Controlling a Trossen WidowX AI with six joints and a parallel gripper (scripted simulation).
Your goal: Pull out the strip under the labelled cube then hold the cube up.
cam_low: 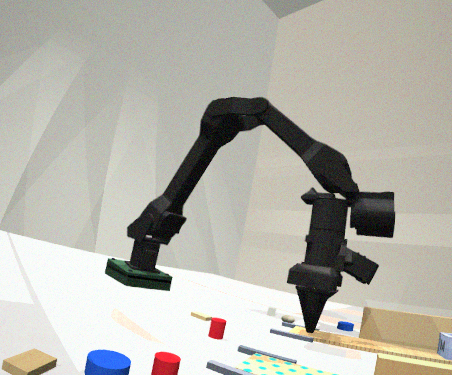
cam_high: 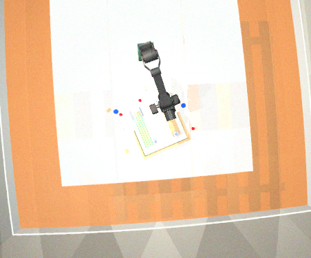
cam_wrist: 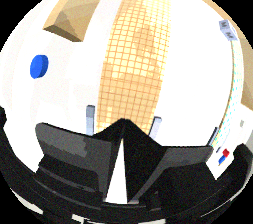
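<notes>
Right now my gripper tip is 8 cm short of the tan gridded strip and 5 cm to the right of it.
</notes>
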